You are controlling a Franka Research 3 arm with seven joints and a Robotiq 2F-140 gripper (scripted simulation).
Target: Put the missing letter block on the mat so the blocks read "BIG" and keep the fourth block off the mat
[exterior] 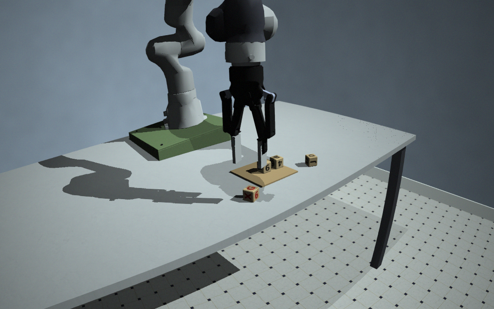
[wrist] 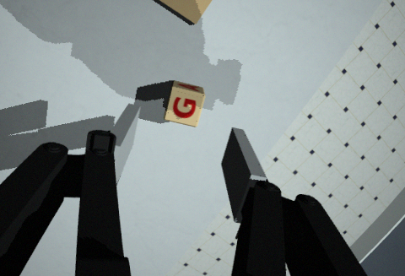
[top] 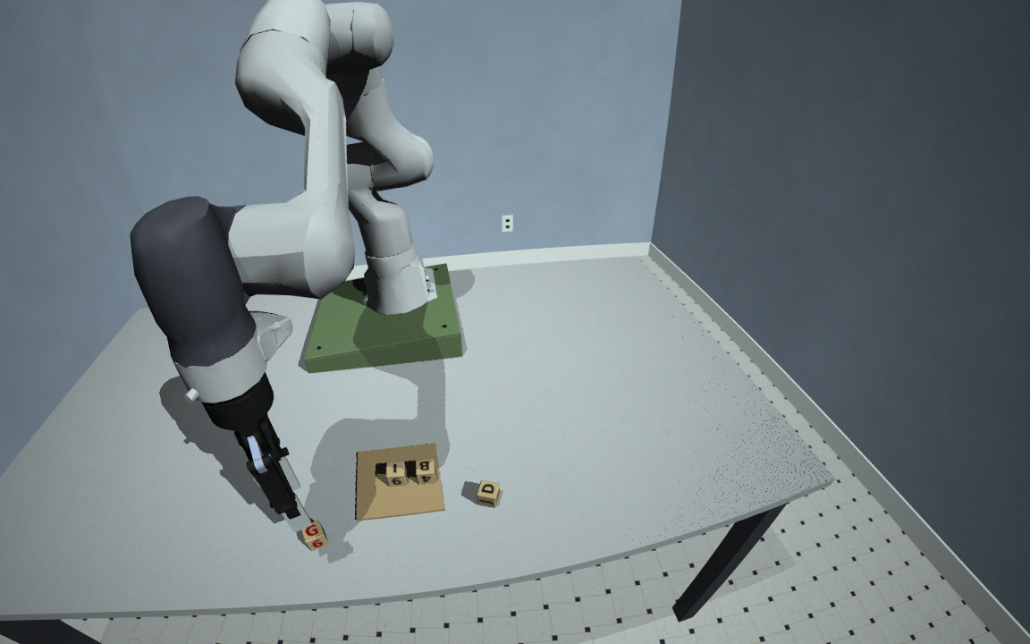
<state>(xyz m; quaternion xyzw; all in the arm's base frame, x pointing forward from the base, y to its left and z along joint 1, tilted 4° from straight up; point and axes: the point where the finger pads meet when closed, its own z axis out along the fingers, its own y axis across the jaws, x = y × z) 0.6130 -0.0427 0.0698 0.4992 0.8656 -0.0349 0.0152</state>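
Now: the G block 110 mm below my hand. Also, from my hand: tan mat 120 mm below, 120 mm behind, 110 mm to the left; then I block 120 mm behind, 110 mm to the left, 100 mm below; then B block 160 mm to the left, 130 mm behind, 100 mm below.
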